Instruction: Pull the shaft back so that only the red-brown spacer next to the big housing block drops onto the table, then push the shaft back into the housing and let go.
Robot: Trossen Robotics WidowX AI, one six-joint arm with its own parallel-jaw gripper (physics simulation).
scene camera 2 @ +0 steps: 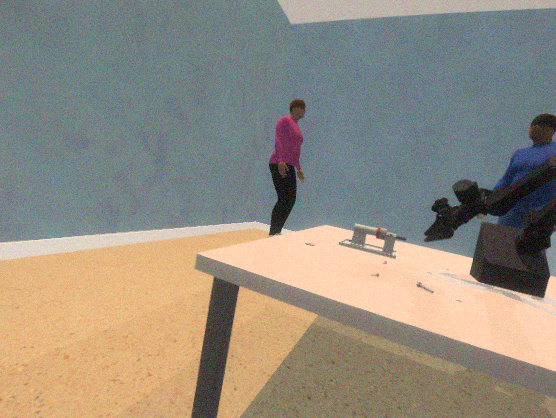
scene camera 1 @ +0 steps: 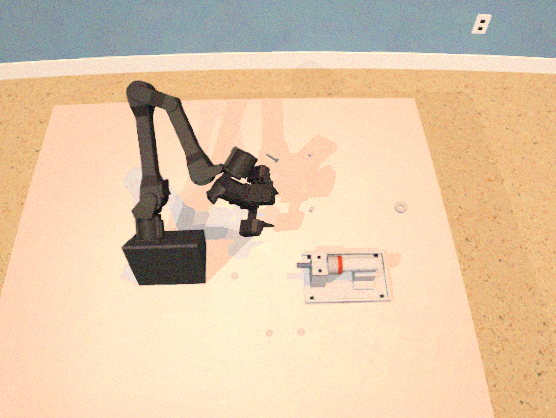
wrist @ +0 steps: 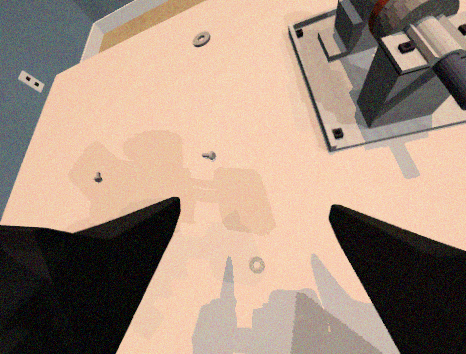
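Seen in the pictures: gripper, fingertip midpoint: (scene camera 2: 424, 238) (scene camera 1: 275, 210) (wrist: 254, 207); arm's base, origin of the base link: (scene camera 2: 526, 247) (scene camera 1: 149, 238).
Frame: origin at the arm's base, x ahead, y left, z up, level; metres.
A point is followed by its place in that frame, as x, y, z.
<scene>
The big pale housing (scene camera 1: 364, 263) (scene camera 2: 365, 229) lies horizontally on a fixture plate (scene camera 1: 345, 301) (wrist: 315, 100) {0.469, 0.026, -0.132}. The red-brown spacer (scene camera 1: 340, 264) (scene camera 2: 381, 233) sits against its end. A paler spacer (scene camera 1: 332, 265) {0.467, -0.060, -0.046} lies between it and the smaller support block (scene camera 1: 319, 271) (scene camera 2: 389, 243) {0.435, -0.018, -0.095} (wrist: 375, 85) {0.437, -0.018, -0.096}. The dark grey shaft (scene camera 1: 303, 265) {0.393, -0.051, -0.060} (scene camera 2: 400, 238) {0.398, -0.041, -0.068} (wrist: 452, 80) {0.396, -0.042, -0.062} sticks out of this block, away from the housing. My gripper (scene camera 1: 275, 209) {0.324, 0.105, -0.034} (scene camera 2: 427, 237) {0.324, 0.105, -0.034} (wrist: 254, 207) {0.324, 0.105, -0.034} is open and empty, above the table and apart from the shaft. The spacers show partly in the wrist view.
A washer (scene camera 1: 400, 207) {0.702, 0.176, -0.140} (scene camera 2: 310, 244) {0.700, 0.200, -0.141} (wrist: 201, 39) {0.699, 0.182, -0.140}, a long screw (scene camera 1: 272, 157) {0.324, 0.377, -0.138} (scene camera 2: 425, 287) {0.323, 0.383, -0.138}, two small screws (wrist: 209, 156) {0.430, 0.175, -0.135} (wrist: 98, 177) {0.445, 0.382, -0.137} and a small ring (wrist: 256, 265) {0.286, 0.134, -0.144} lie on the table. Two people (scene camera 2: 286, 145) (scene camera 2: 522, 165) stand beyond the table.
</scene>
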